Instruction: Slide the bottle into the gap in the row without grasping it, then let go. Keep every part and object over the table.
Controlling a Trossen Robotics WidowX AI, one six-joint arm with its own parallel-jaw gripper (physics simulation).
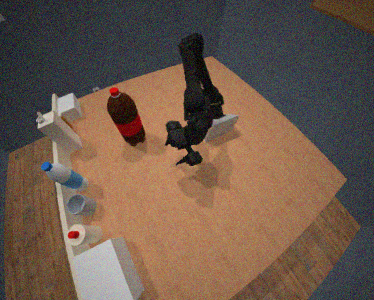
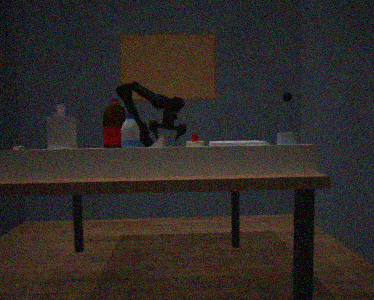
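Seen in the pictures: gripper, fingertip midpoint: (image 1: 171, 154) (image 2: 166, 140); arm's base, link origin: (image 1: 217, 117) (image 2: 151, 145).
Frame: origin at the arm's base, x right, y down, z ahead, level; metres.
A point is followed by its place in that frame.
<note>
A large dark cola bottle (image 1: 125, 119) @(x 0.126, y -0.143, z 0.407 m) (image 2: 114, 125) @(x 0.180, y -0.122, z 0.449 m) with a red cap and red label stands upright, out from the row along the low wall. The row has a pale pump bottle (image 1: 59, 130) @(x 0.303, y -0.105, z 0.669 m) (image 2: 61, 134) @(x 0.337, y -0.092, z 0.725 m), a blue-capped bottle (image 1: 65, 176) @(x 0.079, y -0.089, z 0.704 m) (image 2: 131, 134) @(x 0.103, y -0.088, z 0.754 m), a grey-blue cup (image 1: 81, 205) @(x 0.017, y 0.053, z 0.756 m) and a short red-capped container (image 1: 77, 235) @(x -0.127, y -0.066, z 0.743 m) (image 2: 194, 142) @(x -0.111, y -0.057, z 0.783 m). A gap shows between the pump bottle and the blue-capped bottle. My gripper (image 1: 173, 153) @(x -0.058, y -0.045, z 0.327 m) (image 2: 166, 135) @(x -0.058, y -0.045, z 0.327 m) is open and empty, above the table, apart from the cola bottle on the side away from the row.
The low pale wall (image 1: 64, 212) @(x -0.019, y -0.042, z 0.774 m) (image 2: 165, 162) @(x -0.008, y 0.008, z 0.791 m) runs behind the row. A large white box (image 1: 102, 272) @(x -0.264, y -0.053, z 0.724 m) stands at the row's near end, and a smaller white box (image 1: 69, 106) @(x 0.562, y -0.023, z 0.622 m) at its far end. A pale slab (image 1: 221, 128) @(x -0.071, y -0.015, z 0.047 m) stands beside the arm. The wooden table (image 1: 240, 200) @(x -0.368, y 0.057, z 0.194 m) has exposed edges.
</note>
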